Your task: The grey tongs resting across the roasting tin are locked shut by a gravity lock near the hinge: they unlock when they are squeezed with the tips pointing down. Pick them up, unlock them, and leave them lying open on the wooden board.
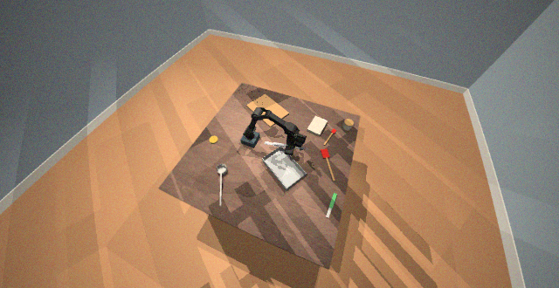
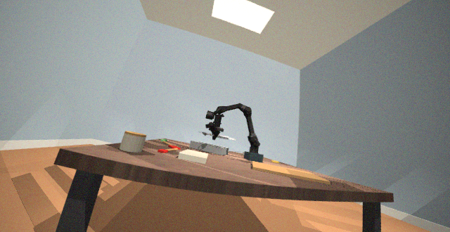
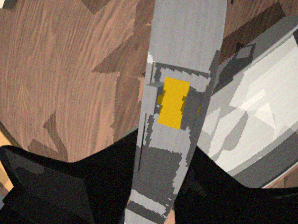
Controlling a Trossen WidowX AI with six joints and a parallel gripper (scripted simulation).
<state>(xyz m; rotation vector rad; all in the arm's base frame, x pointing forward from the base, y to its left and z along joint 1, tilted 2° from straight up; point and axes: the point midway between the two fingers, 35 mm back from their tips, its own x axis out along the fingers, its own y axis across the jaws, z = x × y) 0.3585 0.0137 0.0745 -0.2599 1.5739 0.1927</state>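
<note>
Right now my gripper tip is 30 mm short of the yellow lock piece, 10 mm to the right of it and 40 mm below it. From my gripper tip the other things lie so: white block: 110 mm ahead, 390 mm to the left, 90 mm below; roasting tin: 10 mm ahead, 130 mm to the right, 80 mm below; red spatula: 300 mm ahead, 90 mm to the left, 100 mm below.
</note>
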